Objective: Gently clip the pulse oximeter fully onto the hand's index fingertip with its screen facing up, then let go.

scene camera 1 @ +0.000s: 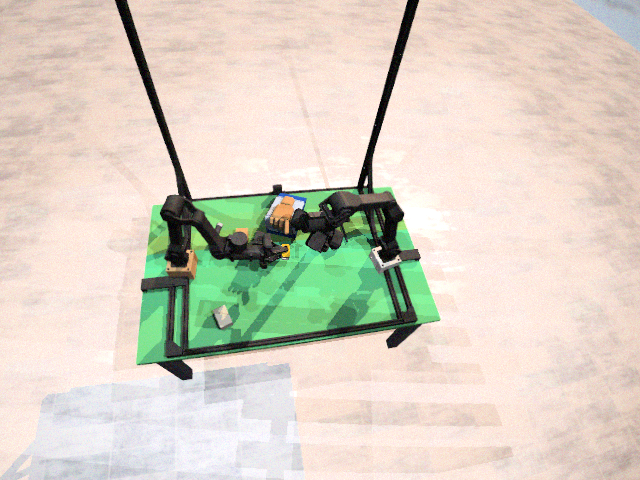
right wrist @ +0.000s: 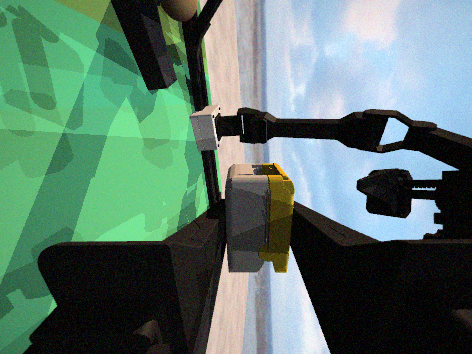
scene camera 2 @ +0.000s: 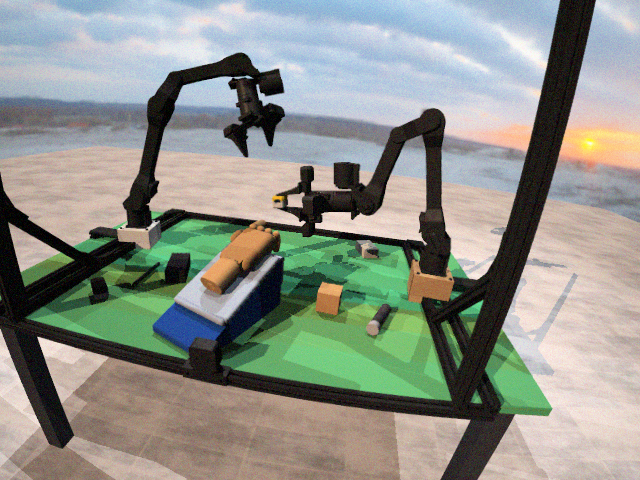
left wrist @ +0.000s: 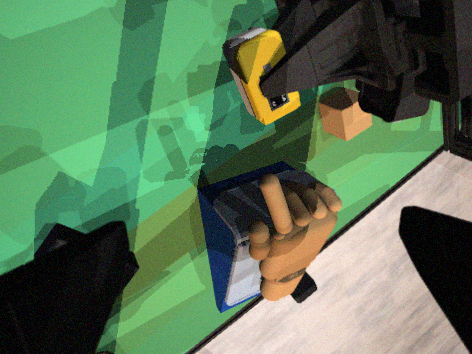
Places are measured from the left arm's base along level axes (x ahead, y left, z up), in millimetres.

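Where they show: left gripper, fingertip midpoint: (scene camera 1: 306, 235) (right wrist: 407, 184) (scene camera 2: 258, 151) (left wrist: 264, 227); right gripper, fingertip midpoint: (scene camera 1: 287, 251) (right wrist: 255, 205) (scene camera 2: 277, 201) (left wrist: 251, 85); left arm's base, origin of the base link: (scene camera 1: 386, 255) (right wrist: 218, 126) (scene camera 2: 139, 224); right arm's base, origin of the base link: (scene camera 1: 179, 260) (scene camera 2: 432, 269).
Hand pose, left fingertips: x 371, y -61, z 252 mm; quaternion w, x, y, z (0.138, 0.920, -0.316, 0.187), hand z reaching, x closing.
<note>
Each offset is from my left fingertips to the top centre of the thing.
The pulse oximeter {dy -30, dx +69, dz -106 mm} (scene camera 1: 285, 251) (scene camera 2: 279, 201) (left wrist: 266, 112) (right wrist: 280, 220) has a yellow half with a small screen facing up and a grey-white half below. My right gripper (scene camera 2: 281, 202) (right wrist: 255, 205) is shut on it from above and below, holding it level in the air. The tan hand (scene camera 1: 283, 211) (scene camera 2: 250, 248) (left wrist: 300, 250) lies on a blue wedge (scene camera 2: 258, 299) (left wrist: 212, 255) with a white top. Its index finger (left wrist: 275, 202) sticks out; the oximeter is apart from its tip. My left gripper (scene camera 1: 327, 240) (scene camera 2: 257, 149) is open and empty, high up. Its fingers frame the hand in the left wrist view.
An orange cube {dy -263, dx +193, dz -260 mm} (scene camera 1: 241, 232) (scene camera 2: 329, 298) (left wrist: 345, 117) and a dark cylinder {dy -323, dx +299, dz -283 mm} (scene camera 2: 378, 319) stand beside the wedge. A pale box {dy +77, dx +365, dz -280 mm} (scene camera 1: 222, 316) (scene camera 2: 368, 249) lies farther off. Black blocks {dy -132, dx -189, dz -275 mm} (scene camera 2: 177, 267) {dy -259, dx -339, dz -278 mm} (scene camera 2: 98, 290) and a thin rod {dy -159, dx -269, dz -301 mm} (scene camera 2: 146, 274) lie on the wedge's other side. Black rails border the table.
</note>
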